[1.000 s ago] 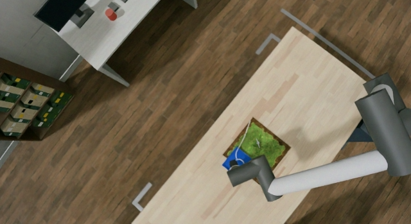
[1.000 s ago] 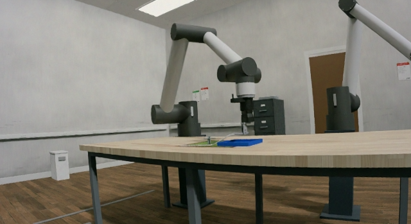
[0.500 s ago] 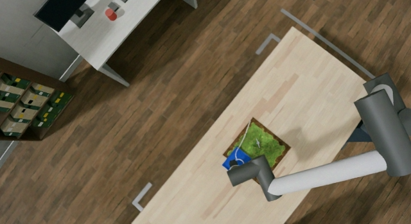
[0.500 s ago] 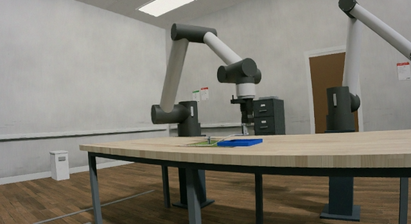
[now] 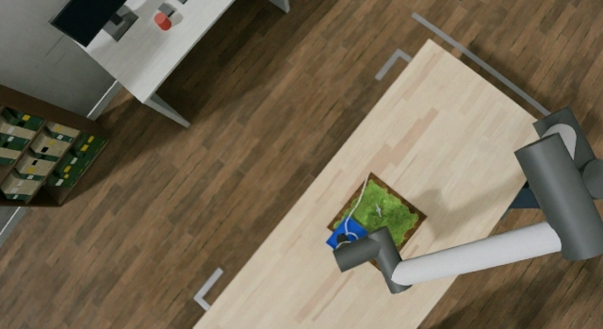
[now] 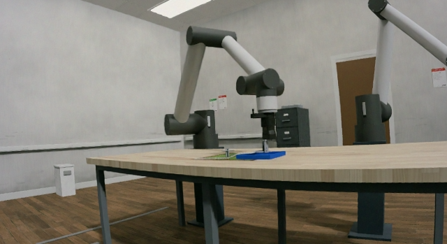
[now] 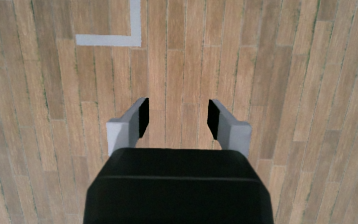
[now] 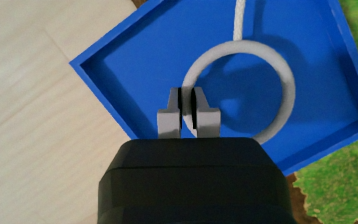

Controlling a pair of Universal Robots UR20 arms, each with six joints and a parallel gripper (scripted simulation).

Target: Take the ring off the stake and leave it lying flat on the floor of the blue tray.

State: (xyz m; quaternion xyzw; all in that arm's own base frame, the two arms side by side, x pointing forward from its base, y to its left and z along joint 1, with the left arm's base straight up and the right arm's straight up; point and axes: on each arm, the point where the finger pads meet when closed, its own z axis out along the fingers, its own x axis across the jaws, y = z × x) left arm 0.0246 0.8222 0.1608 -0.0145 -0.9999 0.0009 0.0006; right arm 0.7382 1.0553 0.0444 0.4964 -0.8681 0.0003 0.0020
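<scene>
The blue tray lies 30 mm behind my right hand, 30 mm to the right of it and 40 mm below it. Round my right hand: grey stake 80 mm behind, 250 mm to the right, 20 mm below; green mat 110 mm behind, 190 mm to the right, 60 mm below; grey ring 30 mm behind, 30 mm to the right, 10 mm below.
</scene>
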